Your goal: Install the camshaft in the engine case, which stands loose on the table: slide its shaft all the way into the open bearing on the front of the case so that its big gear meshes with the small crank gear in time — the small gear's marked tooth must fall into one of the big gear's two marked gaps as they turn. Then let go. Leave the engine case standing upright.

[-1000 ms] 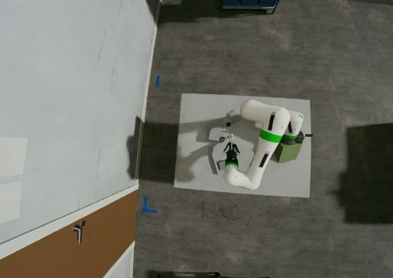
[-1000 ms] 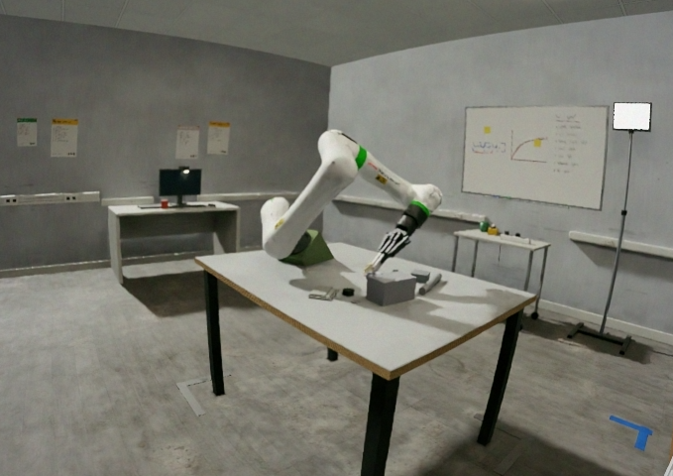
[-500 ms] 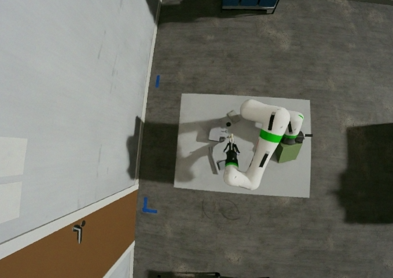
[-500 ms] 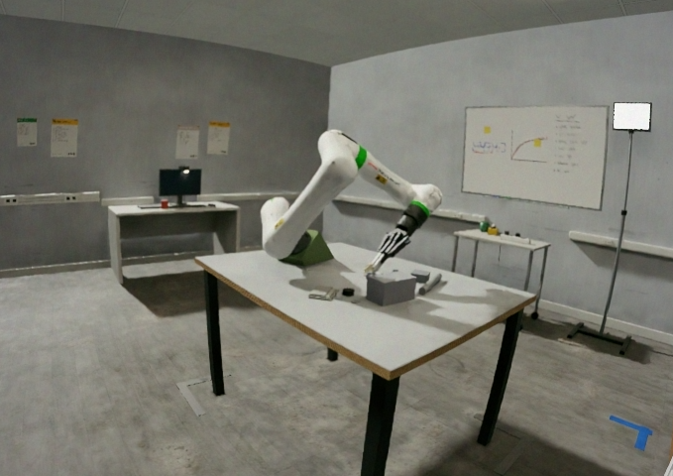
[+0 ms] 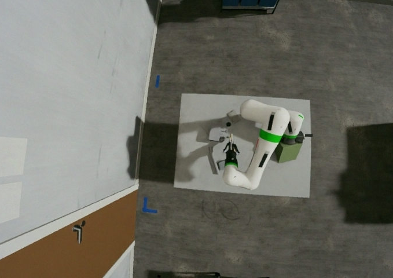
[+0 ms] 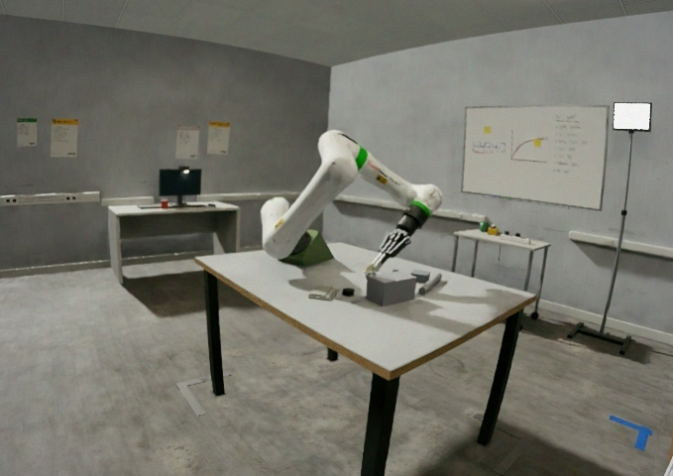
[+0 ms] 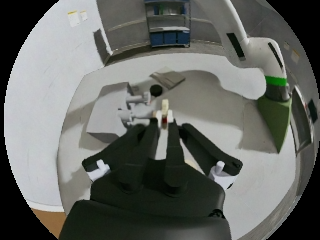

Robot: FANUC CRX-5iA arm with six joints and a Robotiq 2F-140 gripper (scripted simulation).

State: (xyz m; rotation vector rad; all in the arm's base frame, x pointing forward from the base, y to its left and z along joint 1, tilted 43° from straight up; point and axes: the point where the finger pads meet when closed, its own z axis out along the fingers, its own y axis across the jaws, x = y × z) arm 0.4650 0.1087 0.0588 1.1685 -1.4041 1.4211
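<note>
Right now my hand is 3 cm past the tan disc, 9 cm to the right of it and 9 cm above it. From my hand the other things lie so: grey bar 13 cm ahead, 17 cm to the left, 8 cm below; small grey block 5 cm ahead, 21 cm to the left, 8 cm below; black disc 1 cm ahead, 16 cm to the right, 9 cm below.
</note>
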